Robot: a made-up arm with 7 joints.
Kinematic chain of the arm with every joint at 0, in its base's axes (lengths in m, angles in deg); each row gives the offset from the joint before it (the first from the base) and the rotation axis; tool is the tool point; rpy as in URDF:
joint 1: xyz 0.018 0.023 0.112 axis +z
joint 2: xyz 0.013 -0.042 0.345 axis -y
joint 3: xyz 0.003 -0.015 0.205 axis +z
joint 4: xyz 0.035 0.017 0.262 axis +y
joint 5: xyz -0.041 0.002 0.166 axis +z
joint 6: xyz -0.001 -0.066 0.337 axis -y
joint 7: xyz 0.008 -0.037 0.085 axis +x
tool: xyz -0.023 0.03 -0.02 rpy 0 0 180
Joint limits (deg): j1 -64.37..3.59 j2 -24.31..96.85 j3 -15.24..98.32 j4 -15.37..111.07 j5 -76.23..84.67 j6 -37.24..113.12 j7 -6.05..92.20
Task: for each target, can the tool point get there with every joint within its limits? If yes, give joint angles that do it. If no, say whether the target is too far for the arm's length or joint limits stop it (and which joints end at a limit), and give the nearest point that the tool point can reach.
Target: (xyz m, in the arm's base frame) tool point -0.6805 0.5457 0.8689
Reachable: yes | joints -20.77 73.44 70.38 48.06 -6.69 65.55 63.05
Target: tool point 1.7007 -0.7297 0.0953
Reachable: no: too far | nearest point 0.7634 -0.3104 0.5921 | short by 1.141 m
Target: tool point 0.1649 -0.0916 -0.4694
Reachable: no: joint limits stop it (at a limit: joint 1, joint 2, joint 3, joint 4, joint 5, joint 6, joint 7) | nearest point 0.4018 0.3987 0.2852 | short by 0.931 m
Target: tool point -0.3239 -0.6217 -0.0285
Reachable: no: joint limits stop it (at a limit: joint 1, joint 2, joint 3, joint 4, joint 5, joint 7) | nearest point 0.0310 -0.6315 0.4365 | short by 0.585 m
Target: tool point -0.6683 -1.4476 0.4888
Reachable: no: too far | nearest point 0.0467 -0.7691 0.6361 | short by 0.997 m
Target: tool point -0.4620 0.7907 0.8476
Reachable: yes | joints -58.25 73.82 42.94 23.35 -5.28 70.92 26.21
